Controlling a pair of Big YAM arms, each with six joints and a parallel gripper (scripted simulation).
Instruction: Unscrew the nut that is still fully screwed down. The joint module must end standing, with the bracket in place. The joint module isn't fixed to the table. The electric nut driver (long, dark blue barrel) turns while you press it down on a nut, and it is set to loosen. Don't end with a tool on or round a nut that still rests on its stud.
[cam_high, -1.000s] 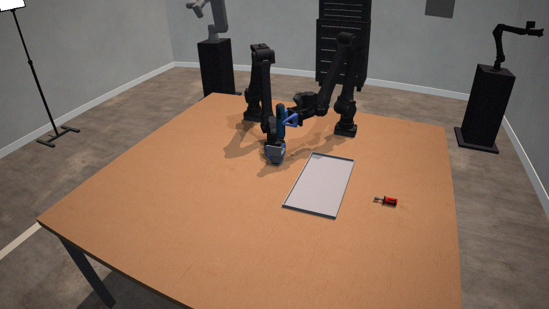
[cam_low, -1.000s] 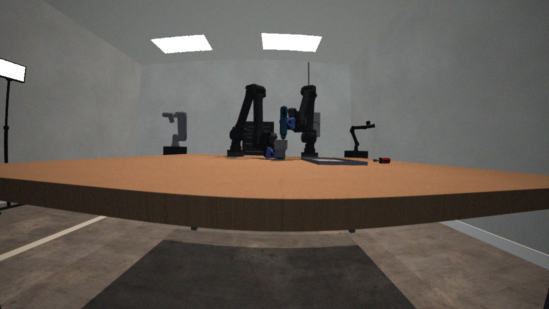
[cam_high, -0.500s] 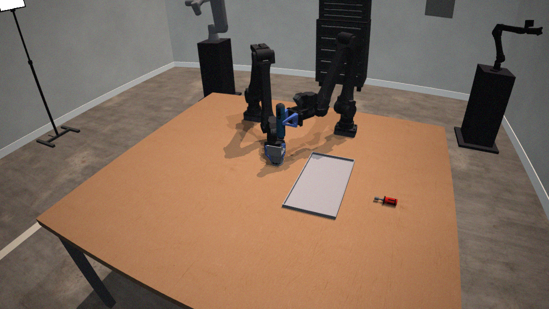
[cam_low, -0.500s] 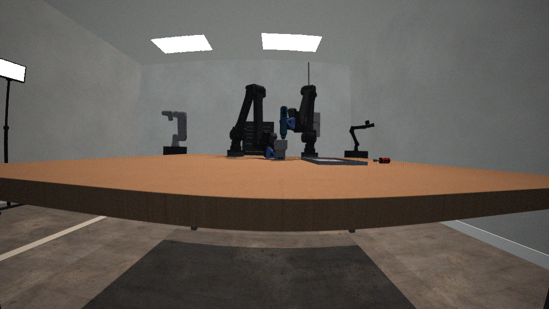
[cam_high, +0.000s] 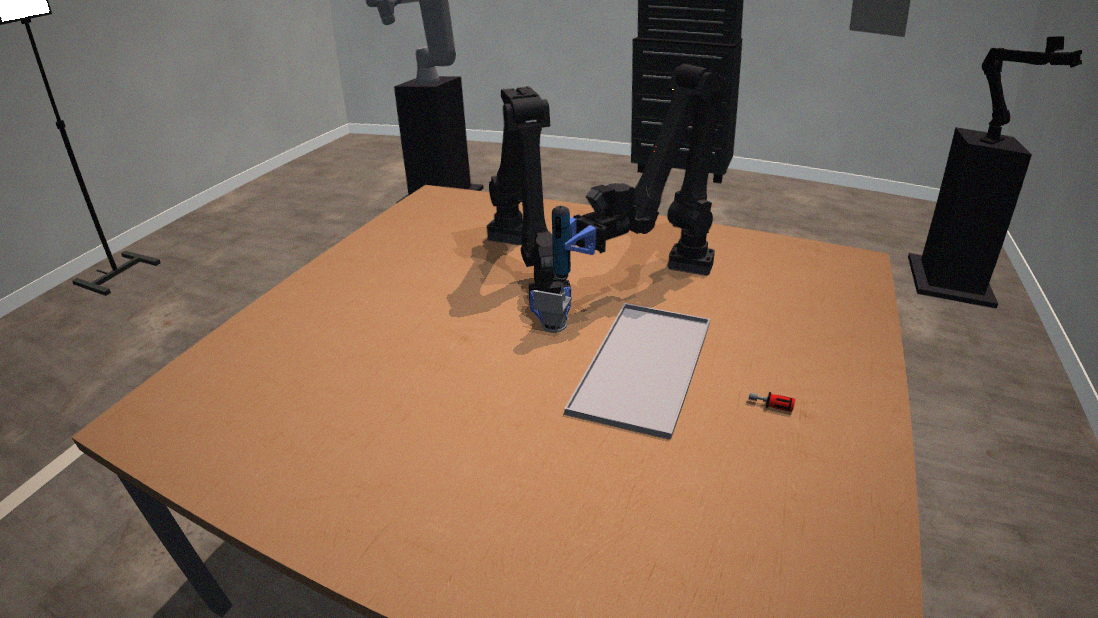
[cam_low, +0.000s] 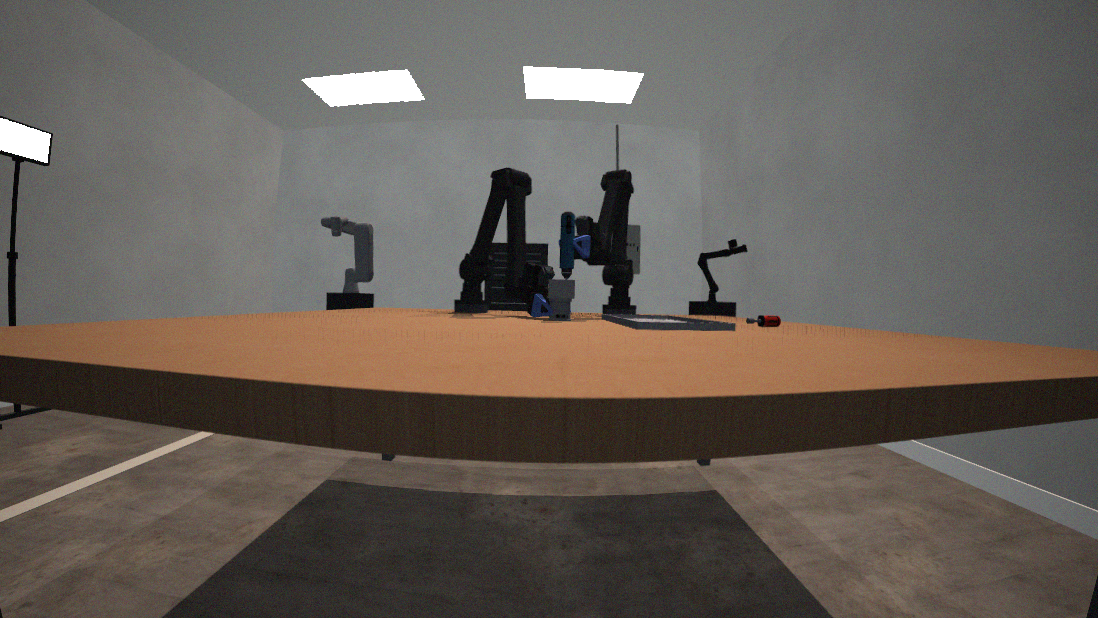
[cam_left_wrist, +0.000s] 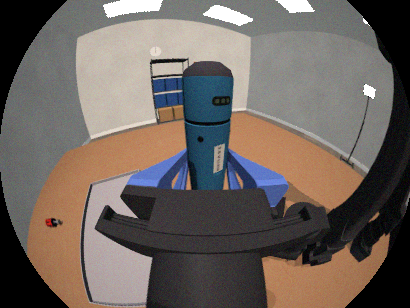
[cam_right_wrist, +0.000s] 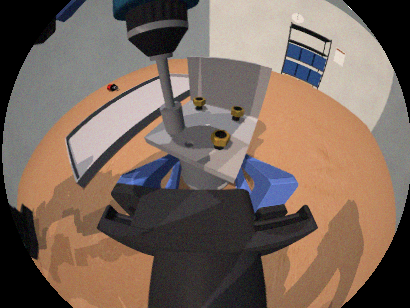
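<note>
Right now my right hand is 10 mm below the joint module. The rest, counted from my right hand: flat grey tray: 250 mm to the left, 80 mm ahead, 20 mm below; red-handled tool: 540 mm to the left, 130 mm ahead, 10 mm below; grey bracket: 50 mm above.
</note>
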